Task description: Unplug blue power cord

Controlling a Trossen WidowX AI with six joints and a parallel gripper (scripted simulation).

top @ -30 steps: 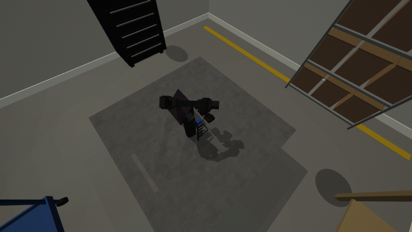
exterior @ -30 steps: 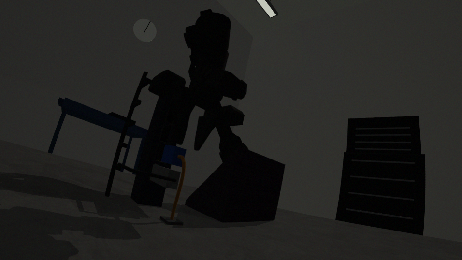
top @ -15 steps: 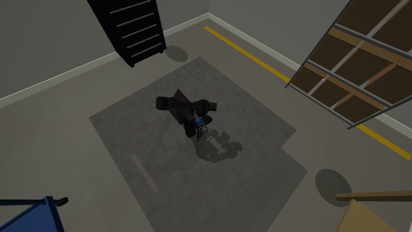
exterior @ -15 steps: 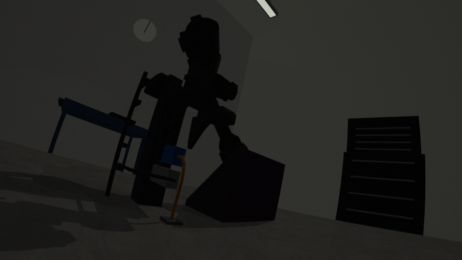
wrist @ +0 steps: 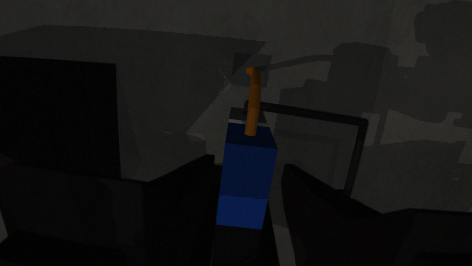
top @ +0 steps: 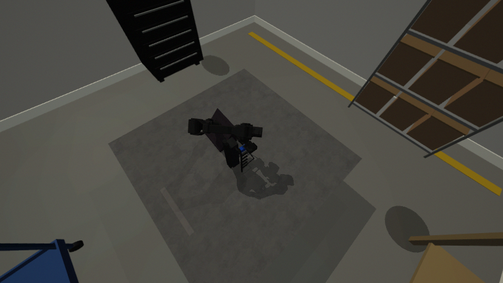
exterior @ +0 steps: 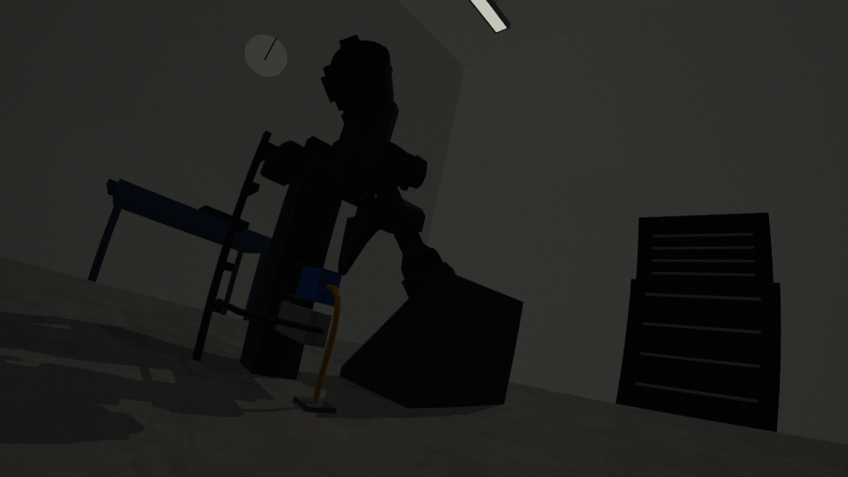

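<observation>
The blue plug lies 3 cm to the right of my gripper tip and 1 cm below it. The rest, counted from my gripper tip: black upright block 10 cm to the right, 2 cm behind, 1 cm above.
</observation>
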